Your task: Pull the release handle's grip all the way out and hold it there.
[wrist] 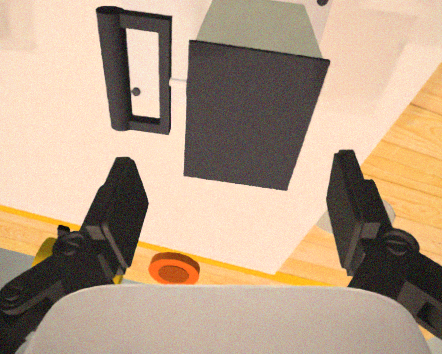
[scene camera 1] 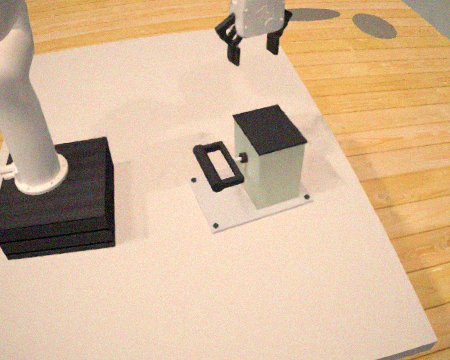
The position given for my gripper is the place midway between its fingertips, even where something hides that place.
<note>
In view: my gripper (scene camera 1: pixel 253 57).
My gripper is seen too in the wrist view (wrist: pixel 233 177).
</note>
